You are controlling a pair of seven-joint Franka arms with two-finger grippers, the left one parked.
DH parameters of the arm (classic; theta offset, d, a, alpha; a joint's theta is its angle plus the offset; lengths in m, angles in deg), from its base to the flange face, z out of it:
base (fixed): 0 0 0 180
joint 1: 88.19 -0.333 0 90
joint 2: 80.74 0 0 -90
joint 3: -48.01 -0.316 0.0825 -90
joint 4: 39.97 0 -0.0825 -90
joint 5: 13.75 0.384 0 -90
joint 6: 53.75 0 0.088 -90
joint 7: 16.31 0.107 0 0
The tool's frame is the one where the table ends.
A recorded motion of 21 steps. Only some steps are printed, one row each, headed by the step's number.
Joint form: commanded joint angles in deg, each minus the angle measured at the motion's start. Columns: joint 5, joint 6, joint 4, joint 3, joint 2, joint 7, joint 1.
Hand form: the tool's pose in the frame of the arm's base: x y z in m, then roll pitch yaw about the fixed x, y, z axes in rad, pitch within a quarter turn. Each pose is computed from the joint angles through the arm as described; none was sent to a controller.
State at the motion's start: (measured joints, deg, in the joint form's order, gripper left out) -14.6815 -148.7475 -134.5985 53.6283 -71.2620 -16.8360 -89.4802
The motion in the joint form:
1: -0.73 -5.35 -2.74 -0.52 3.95 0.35 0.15
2: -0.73 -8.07 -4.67 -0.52 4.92 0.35 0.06
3: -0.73 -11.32 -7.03 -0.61 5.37 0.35 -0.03
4: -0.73 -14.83 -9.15 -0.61 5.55 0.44 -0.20
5: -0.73 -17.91 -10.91 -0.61 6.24 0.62 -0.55
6: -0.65 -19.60 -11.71 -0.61 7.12 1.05 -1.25
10: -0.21 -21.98 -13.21 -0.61 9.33 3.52 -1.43
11: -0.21 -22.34 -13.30 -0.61 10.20 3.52 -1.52
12: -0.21 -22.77 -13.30 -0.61 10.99 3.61 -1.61
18: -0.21 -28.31 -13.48 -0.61 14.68 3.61 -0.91
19: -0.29 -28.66 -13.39 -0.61 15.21 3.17 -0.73
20: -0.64 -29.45 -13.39 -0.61 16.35 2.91 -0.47
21: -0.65 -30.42 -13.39 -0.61 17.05 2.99 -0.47
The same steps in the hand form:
1: 0.6076 -0.0409 0.4414 3.0936 0.1818 -0.0620
2: 0.6086 -0.0400 0.4190 3.0927 0.1849 -0.0591
3: 0.6076 -0.0382 0.3995 3.0930 0.1773 -0.0541
4: 0.6069 -0.0364 0.3853 3.0932 0.1561 -0.0505
5: 0.6067 -0.0326 0.3681 3.0924 0.1450 -0.0457
6: 0.6075 -0.0251 0.3548 3.0916 0.1444 -0.0407
10: 0.6057 -0.0228 0.3230 3.0880 0.1653 -0.0838
11: 0.6058 -0.0218 0.3136 3.0863 0.1756 -0.0823
12: 0.6064 -0.0209 0.3058 3.0847 0.1817 -0.0822
18: 0.6140 -0.0284 0.2719 3.0821 0.1523 -0.0903
19: 0.6145 -0.0304 0.2673 3.0816 0.1543 -0.0846
20: 0.6146 -0.0335 0.2561 3.0762 0.1606 -0.0806
21: 0.6156 -0.0335 0.2498 3.0754 0.1558 -0.0810

